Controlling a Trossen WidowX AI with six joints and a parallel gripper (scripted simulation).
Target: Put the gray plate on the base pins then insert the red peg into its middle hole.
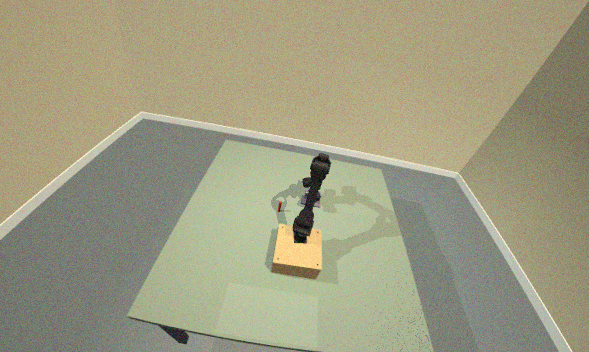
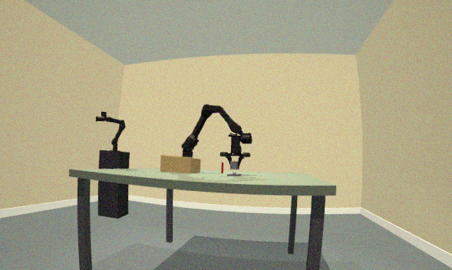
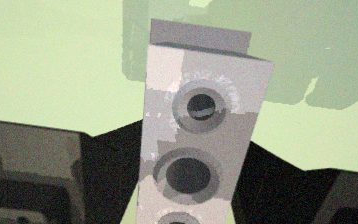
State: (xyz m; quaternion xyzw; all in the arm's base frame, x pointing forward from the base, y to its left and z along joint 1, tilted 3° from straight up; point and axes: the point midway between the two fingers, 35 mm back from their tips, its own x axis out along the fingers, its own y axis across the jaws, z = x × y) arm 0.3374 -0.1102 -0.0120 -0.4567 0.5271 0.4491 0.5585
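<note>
Right now the gray base is 40 mm below my gripper tip. The rest, counted from my gripper tip: red peg (200 mm to the left, 90 mm behind, 10 mm below); gray plate (30 mm above).
</note>
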